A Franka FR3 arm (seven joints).
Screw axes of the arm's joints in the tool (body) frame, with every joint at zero. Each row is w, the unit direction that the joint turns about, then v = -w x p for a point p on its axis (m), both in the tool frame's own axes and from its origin. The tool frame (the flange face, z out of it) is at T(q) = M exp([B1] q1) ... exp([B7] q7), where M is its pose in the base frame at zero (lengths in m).
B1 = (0, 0, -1, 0, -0.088, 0)
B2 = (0, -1, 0, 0.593, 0, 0.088)
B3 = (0, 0, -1, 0, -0.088, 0)
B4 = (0, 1, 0, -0.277, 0, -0.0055)
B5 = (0, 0, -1, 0, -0.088, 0)
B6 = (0, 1, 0, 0.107, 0, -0.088)
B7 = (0, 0, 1, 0, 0, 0)
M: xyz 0.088 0 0.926 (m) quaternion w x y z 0 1 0 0
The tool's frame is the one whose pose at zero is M.
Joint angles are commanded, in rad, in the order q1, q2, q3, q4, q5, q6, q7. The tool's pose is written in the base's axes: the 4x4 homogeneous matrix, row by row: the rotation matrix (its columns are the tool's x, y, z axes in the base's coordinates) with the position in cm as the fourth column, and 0 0 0 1 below. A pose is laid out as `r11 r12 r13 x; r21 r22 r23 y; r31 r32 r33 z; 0 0 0 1`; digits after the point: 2 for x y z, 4 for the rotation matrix.
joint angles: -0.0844 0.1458 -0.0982 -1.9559 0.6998 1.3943 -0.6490
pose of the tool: 0.9052 0.1095 -0.4105 51.79; 0.3932 -0.5820 0.7118 -1.51; -0.1610 -0.8058 -0.5699 39.56; 0 0 0 1
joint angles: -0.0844 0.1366 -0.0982 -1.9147 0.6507 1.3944 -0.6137
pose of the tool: 0.9069 0.1250 -0.4025 52.40; 0.3854 -0.6325 0.6719 -2.08; -0.1706 -0.7644 -0.6217 41.33; 0 0 0 1
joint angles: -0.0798 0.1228 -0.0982 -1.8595 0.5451 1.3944 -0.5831
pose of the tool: 0.9006 0.1680 -0.4008 52.94; 0.3919 -0.7127 0.5818 -2.99; -0.1879 -0.6810 -0.7077 43.63; 0 0 0 1
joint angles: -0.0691 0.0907 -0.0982 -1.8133 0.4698 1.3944 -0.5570
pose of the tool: 0.9024 0.2150 -0.3734 53.14; 0.3928 -0.7666 0.5079 -3.29; -0.1771 -0.6050 -0.7763 46.84; 0 0 0 1
